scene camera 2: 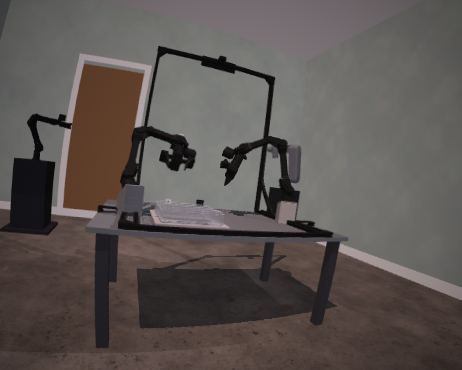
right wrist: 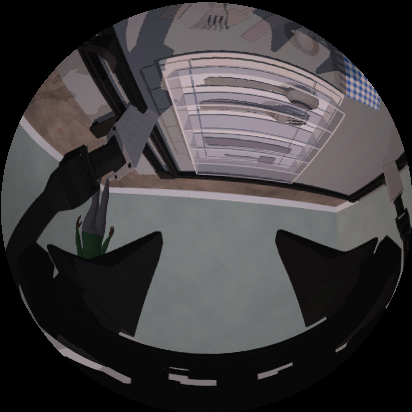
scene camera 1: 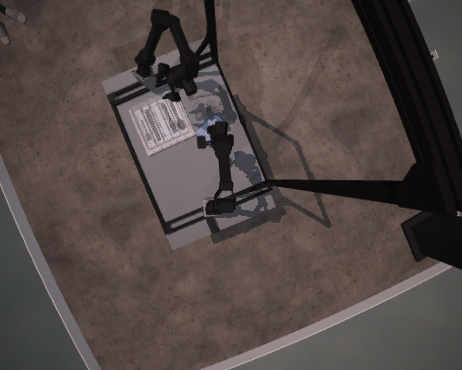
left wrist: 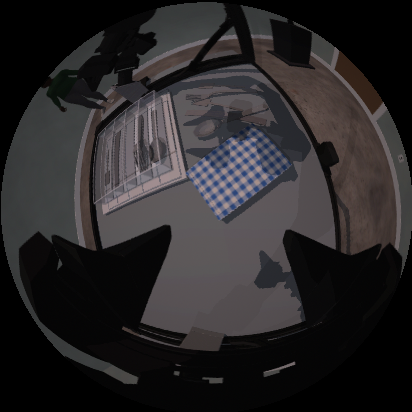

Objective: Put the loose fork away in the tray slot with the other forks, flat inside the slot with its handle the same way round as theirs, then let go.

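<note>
The loose fork (left wrist: pixel 196 98) (right wrist: pixel 216 21) lies on the table beyond the tray in the right wrist view, tines toward the tray; shadow blurs its handle. The clear slotted tray (scene camera 2: pixel 190 212) (right wrist: pixel 320 136) holds cutlery. A fork (right wrist: pixel 289 119) lies in one of its slots, handle to the left in the right wrist view, near a large spoon (right wrist: pixel 301 99). My left gripper (left wrist: pixel 230 234) (scene camera 2: pixel 228 179) is open and empty, above the table beyond the checked cloth from the tray. My right gripper (right wrist: pixel 220 237) is open and empty, raised near the tray, fingers toward the wall in its wrist view.
A blue-checked cloth (scene camera 1: pixel 210 129) (left wrist: pixel 240 170) (right wrist: pixel 361 85) lies beside the tray. A rounded object (left wrist: pixel 206 127) (right wrist: pixel 302 40) and flat strips lie near the loose fork, in shadow. Dark rails edge the table, with an upright frame (scene camera 2: pixel 272 120) behind. A person (left wrist: pixel 72 90) stands beyond the table.
</note>
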